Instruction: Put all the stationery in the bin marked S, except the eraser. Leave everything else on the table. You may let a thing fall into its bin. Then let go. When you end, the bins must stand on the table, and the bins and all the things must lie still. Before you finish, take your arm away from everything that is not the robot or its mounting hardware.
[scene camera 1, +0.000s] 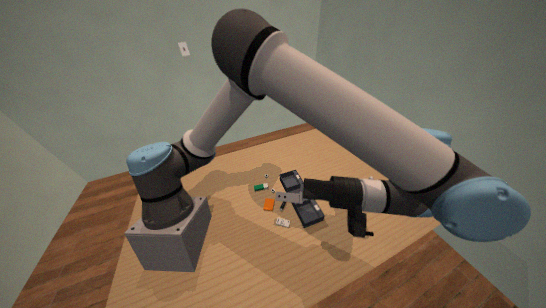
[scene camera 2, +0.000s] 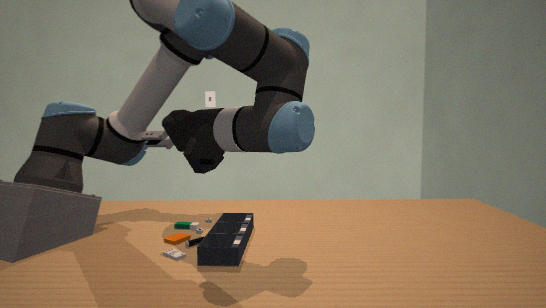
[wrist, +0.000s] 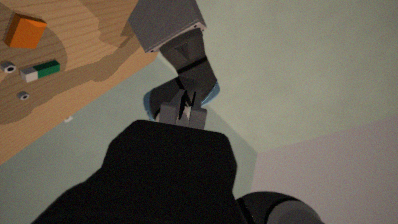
Labels:
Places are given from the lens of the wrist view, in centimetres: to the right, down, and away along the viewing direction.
gripper (wrist: 189, 100): -1, -1, 17
orange block (wrist: 28, 30): -26, -12, 20

